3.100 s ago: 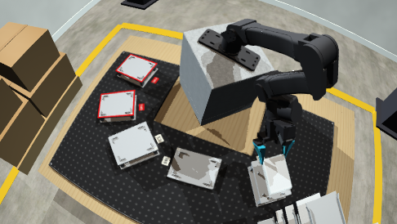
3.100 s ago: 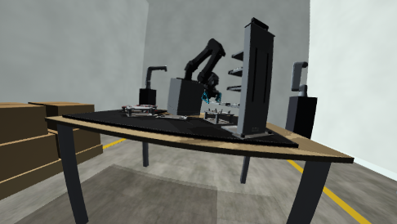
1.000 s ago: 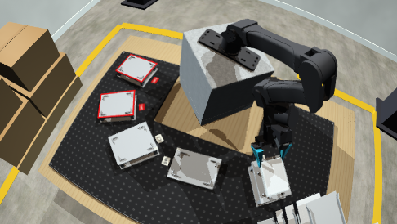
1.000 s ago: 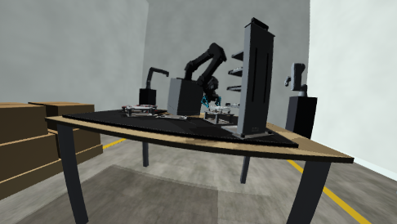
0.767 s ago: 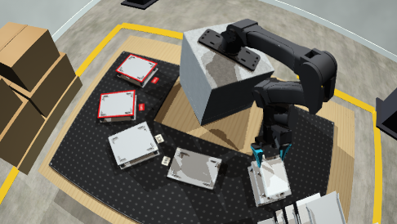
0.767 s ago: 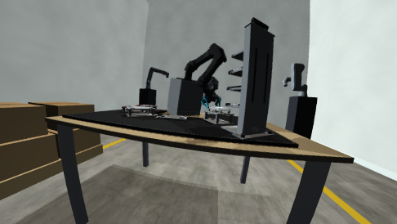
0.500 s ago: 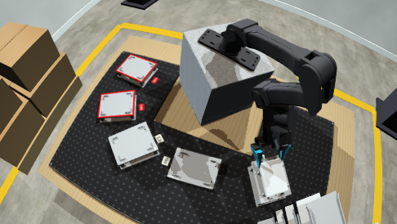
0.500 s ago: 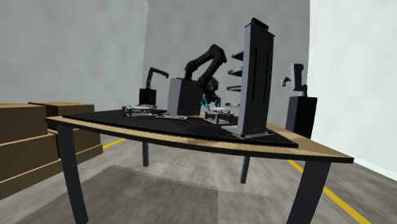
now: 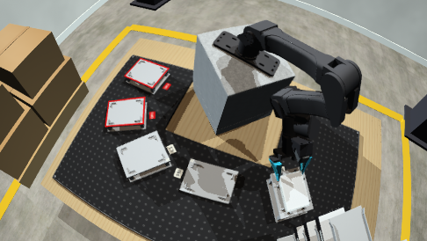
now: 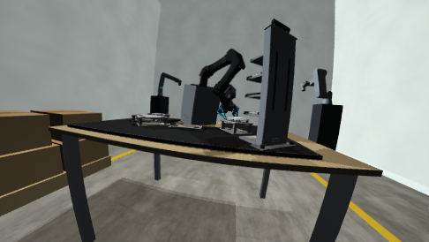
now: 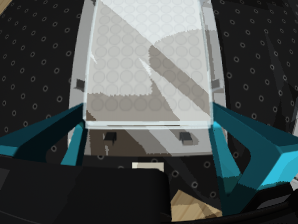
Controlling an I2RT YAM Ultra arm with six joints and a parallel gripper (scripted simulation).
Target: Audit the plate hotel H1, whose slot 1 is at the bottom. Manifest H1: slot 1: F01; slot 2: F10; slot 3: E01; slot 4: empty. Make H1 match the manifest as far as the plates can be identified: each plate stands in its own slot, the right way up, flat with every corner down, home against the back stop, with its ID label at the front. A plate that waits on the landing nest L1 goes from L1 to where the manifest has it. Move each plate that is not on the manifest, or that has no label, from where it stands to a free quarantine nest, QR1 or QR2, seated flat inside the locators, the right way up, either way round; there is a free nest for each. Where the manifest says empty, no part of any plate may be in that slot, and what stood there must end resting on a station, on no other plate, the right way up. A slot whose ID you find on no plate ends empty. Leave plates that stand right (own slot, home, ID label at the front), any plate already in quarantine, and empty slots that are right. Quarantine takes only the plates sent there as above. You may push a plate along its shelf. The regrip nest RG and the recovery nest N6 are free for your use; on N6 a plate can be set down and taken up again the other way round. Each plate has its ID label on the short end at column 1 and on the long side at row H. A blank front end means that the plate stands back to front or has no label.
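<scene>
The white plate lies 4 cm to the left of my hand and 4 cm ahead of it. Also, from my hand: grey regrip nest 4 cm to the left, 4 cm ahead, 2 cm below; then H1 tag 20 cm to the left, 8 cm ahead, 7 cm below; then RG tag 7 cm below, 4 cm behind, 3 cm to the right.
</scene>
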